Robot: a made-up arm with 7 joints. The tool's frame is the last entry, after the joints. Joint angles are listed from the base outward.
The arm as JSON. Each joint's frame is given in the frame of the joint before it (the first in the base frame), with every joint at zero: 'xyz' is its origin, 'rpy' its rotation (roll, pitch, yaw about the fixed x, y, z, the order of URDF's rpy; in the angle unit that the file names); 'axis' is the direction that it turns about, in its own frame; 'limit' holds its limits. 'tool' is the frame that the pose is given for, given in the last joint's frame.
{
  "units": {
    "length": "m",
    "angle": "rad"
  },
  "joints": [
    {
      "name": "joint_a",
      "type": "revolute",
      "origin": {
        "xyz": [
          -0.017,
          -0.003,
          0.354
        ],
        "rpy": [
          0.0,
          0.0,
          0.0
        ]
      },
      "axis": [
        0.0,
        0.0,
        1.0
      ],
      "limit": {
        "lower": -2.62,
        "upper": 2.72
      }
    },
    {
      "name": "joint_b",
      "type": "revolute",
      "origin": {
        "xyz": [
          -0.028,
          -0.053,
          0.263
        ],
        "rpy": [
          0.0,
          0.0,
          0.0
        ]
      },
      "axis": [
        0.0,
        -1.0,
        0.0
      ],
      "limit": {
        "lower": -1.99,
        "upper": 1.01
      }
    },
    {
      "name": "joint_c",
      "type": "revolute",
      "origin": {
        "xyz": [
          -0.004,
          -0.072,
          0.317
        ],
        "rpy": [
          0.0,
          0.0,
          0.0
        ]
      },
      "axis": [
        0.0,
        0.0,
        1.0
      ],
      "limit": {
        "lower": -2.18,
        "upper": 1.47
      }
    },
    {
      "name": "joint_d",
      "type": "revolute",
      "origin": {
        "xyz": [
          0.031,
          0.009,
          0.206
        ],
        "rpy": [
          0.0,
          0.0,
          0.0
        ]
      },
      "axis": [
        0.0,
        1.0,
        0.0
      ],
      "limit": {
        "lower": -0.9,
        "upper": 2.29
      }
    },
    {
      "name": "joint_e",
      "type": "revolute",
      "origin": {
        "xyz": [
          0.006,
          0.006,
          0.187
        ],
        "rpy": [
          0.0,
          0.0,
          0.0
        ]
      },
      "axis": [
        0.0,
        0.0,
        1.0
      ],
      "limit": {
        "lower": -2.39,
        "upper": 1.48
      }
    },
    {
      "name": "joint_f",
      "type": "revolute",
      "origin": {
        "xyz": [
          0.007,
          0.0,
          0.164
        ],
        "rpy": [
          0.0,
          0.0,
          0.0
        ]
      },
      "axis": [
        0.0,
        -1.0,
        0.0
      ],
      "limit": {
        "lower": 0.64,
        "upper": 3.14
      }
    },
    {
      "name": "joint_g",
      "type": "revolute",
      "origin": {
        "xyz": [
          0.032,
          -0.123,
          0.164
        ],
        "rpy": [
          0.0,
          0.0,
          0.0
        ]
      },
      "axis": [
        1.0,
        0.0,
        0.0
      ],
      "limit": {
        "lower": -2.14,
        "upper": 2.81
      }
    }
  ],
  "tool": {
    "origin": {
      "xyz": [
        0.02,
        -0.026,
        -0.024
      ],
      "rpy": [
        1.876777,
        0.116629,
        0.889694
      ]
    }
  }
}
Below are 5 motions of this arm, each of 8 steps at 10 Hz.
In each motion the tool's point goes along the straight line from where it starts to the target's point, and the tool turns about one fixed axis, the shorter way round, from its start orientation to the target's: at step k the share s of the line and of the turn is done. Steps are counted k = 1, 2, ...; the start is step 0. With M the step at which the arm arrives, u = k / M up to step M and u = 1 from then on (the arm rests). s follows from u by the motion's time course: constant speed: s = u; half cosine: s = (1 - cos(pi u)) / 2; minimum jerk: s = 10 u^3 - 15 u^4 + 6 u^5.
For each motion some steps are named. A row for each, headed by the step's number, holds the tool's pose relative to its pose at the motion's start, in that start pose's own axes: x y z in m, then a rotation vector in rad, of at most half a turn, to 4 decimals.
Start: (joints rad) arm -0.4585 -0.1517 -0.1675 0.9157 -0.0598 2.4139 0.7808
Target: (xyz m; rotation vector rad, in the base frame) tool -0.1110 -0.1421 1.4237 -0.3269 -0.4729 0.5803
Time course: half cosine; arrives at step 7
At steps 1, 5, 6, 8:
1: 0.0072 0.0073 -0.0104 -0.0719 0.0161 -0.0336
5: 0.1185 0.1202 -0.1706 -1.1795 0.2633 -0.5507
6: 0.1388 0.1407 -0.1998 -1.3810 0.3083 -0.6448
8: 0.1460 0.1481 -0.2102 -1.4530 0.3243 -0.6784

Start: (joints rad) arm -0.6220 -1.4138 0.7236 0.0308 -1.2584 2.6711 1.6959
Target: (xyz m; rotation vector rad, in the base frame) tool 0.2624 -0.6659 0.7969 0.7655 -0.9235 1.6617
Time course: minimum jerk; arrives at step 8
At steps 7, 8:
7: -0.1081 0.1161 -0.2353 -1.3487 -0.1271 0.2635
8: -0.1099 0.1180 -0.2392 -1.3707 -0.1291 0.2678

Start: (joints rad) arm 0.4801 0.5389 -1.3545 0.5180 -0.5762 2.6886 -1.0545
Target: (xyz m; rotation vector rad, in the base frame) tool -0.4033 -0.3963 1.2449 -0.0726 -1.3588 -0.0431
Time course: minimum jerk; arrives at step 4
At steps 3, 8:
3: -0.0074 -0.0503 -0.0312 0.4876 -0.0253 0.3061
8: -0.0082 -0.0561 -0.0348 0.5439 -0.0282 0.3414

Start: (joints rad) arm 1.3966 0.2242 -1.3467 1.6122 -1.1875 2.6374 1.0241
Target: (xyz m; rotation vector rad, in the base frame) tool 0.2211 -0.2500 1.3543 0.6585 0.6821 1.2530
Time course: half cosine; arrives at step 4
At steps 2, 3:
2: -0.0388 0.0593 -0.0778 -0.2192 -0.1700 -0.1734
3: -0.0663 0.1013 -0.1328 -0.3741 -0.2903 -0.2961

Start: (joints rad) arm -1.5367 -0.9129 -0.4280 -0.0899 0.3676 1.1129 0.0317
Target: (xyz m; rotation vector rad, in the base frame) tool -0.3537 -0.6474 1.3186 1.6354 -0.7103 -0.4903
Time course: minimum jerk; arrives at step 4
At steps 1, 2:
1: -0.0116 0.0027 0.0030 0.0122 -0.0104 0.0052
2: -0.0563 0.0131 0.0143 0.0592 -0.0502 0.0250

